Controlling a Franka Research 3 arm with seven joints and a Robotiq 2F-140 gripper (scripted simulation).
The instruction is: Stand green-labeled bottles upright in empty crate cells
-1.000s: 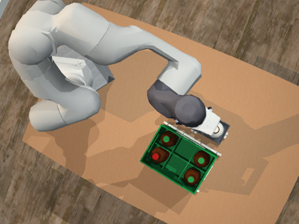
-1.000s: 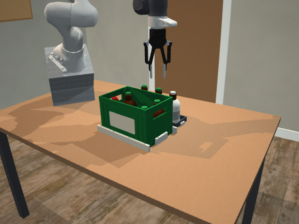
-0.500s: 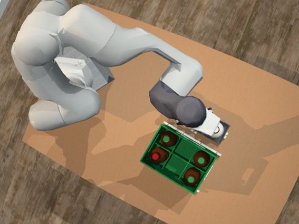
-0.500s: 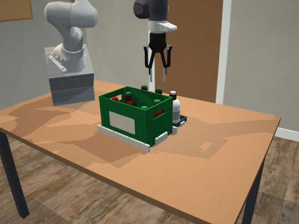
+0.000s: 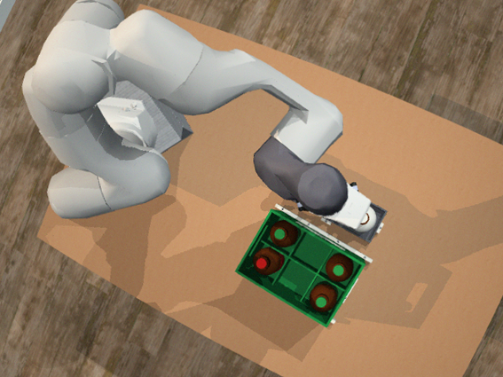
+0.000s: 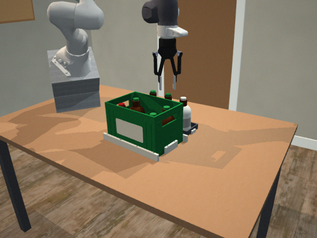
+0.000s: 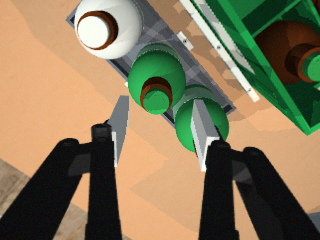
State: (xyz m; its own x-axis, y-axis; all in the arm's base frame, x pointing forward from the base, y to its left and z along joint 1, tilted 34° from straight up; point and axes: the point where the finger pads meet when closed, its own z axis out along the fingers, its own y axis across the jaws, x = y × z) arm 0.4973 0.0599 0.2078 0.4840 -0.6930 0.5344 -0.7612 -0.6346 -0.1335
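Now: the white-labeled bottle 130 mm below my hand, 90 mm ahead of it and 20 mm to the right of it. From my hand the other things lie so: grey tray (200 mm below); green crate (180 mm to the right, 130 mm below, 30 mm behind).
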